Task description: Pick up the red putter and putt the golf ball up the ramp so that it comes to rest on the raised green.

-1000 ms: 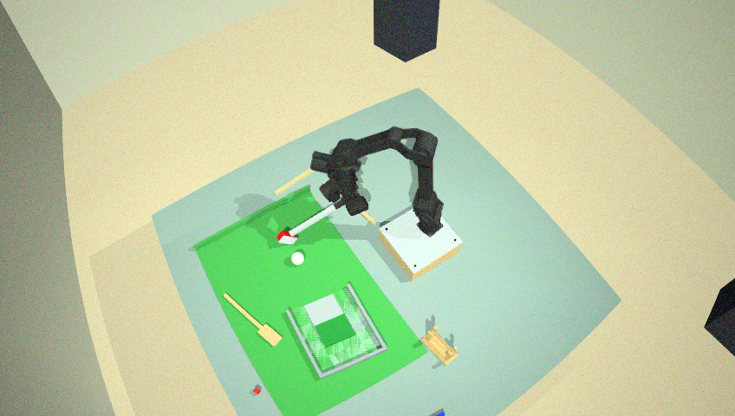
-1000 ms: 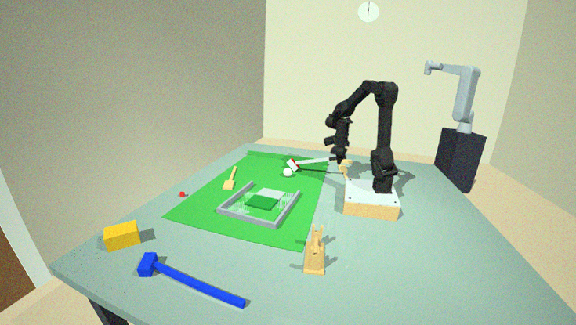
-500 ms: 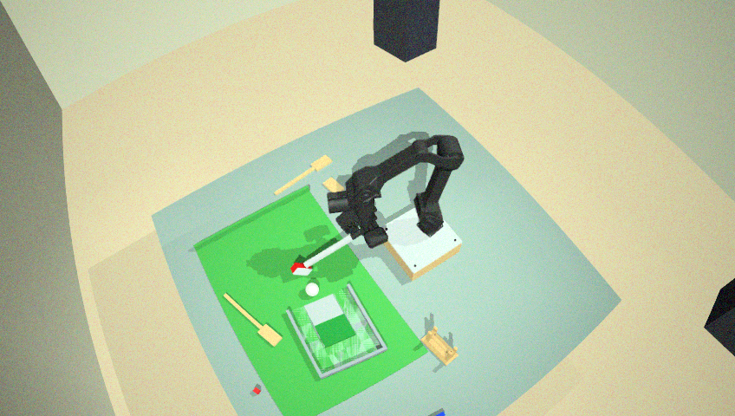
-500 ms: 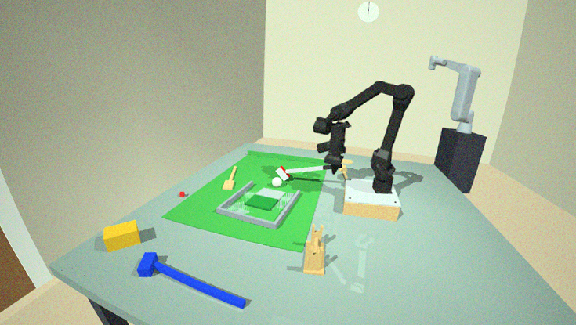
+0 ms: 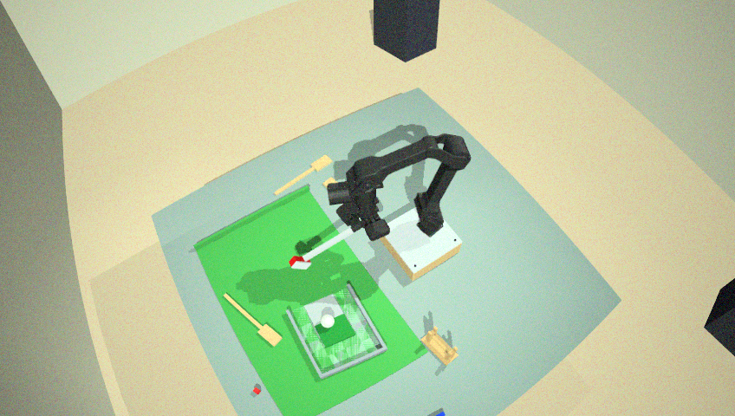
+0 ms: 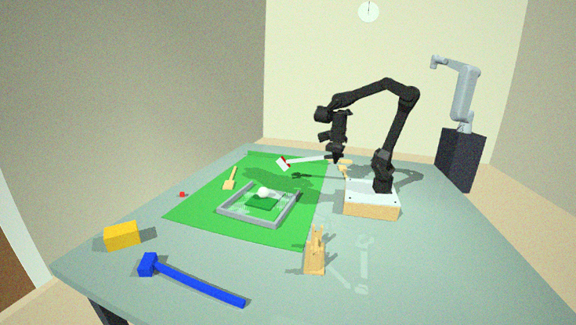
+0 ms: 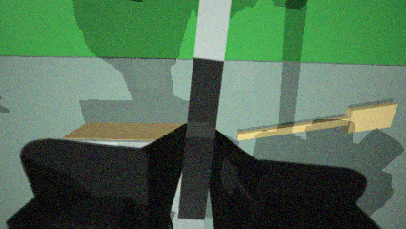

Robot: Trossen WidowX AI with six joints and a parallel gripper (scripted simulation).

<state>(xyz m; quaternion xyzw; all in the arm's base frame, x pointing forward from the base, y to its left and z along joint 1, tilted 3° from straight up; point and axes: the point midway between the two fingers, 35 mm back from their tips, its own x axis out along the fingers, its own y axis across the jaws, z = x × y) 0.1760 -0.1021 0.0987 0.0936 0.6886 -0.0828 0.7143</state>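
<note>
Now: the red putter 12 cm ahead of my gripper tip and 2 cm to the right of it. Also, from my gripper tip: grey frame: 27 cm ahead, 18 cm to the left, 12 cm below; then white golf ball: 27 cm ahead, 13 cm to the left, 9 cm below; then green mat: 29 cm ahead, 12 cm below.
</note>
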